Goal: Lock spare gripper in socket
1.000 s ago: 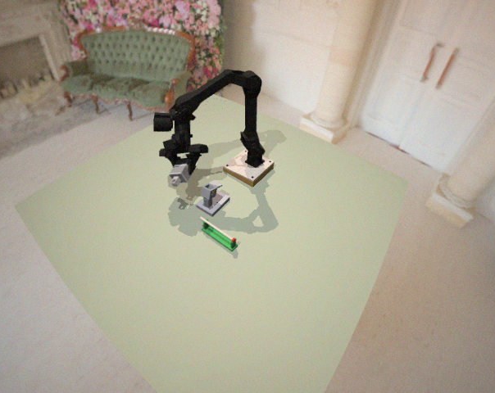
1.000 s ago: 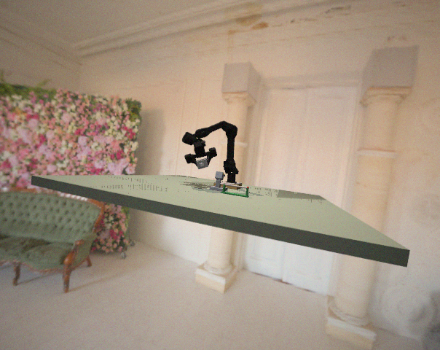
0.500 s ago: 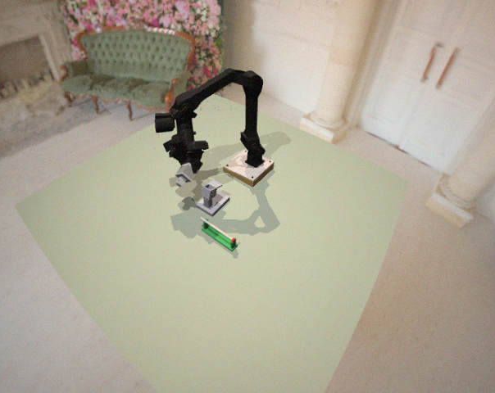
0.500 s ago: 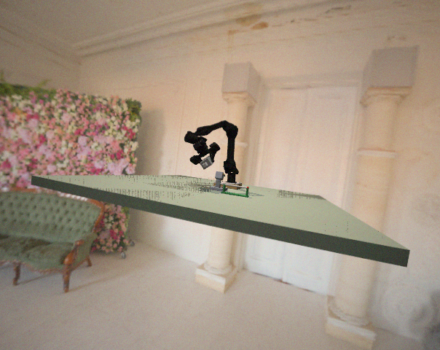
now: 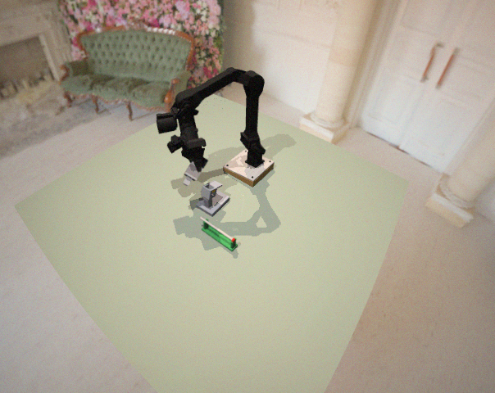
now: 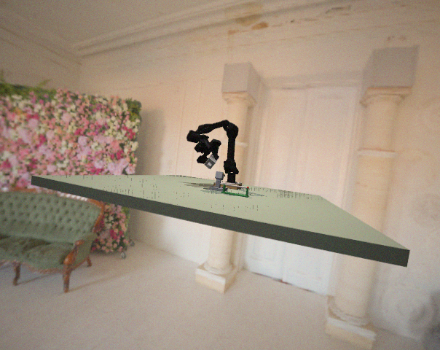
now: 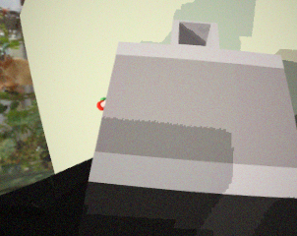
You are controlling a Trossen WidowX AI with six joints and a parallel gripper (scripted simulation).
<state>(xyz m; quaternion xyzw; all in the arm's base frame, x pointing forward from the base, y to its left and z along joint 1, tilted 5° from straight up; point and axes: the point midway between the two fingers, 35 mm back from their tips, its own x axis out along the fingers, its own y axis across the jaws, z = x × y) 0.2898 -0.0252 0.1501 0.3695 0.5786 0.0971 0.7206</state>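
My gripper tip is now 1 cm short of the spare gripper and 1 cm to the left of it. The rest, counted from my gripper tip: grey mount (2 cm behind, 5 cm to the left, 10 cm below); then green rack (7 cm ahead, 17 cm to the left, 13 cm below).
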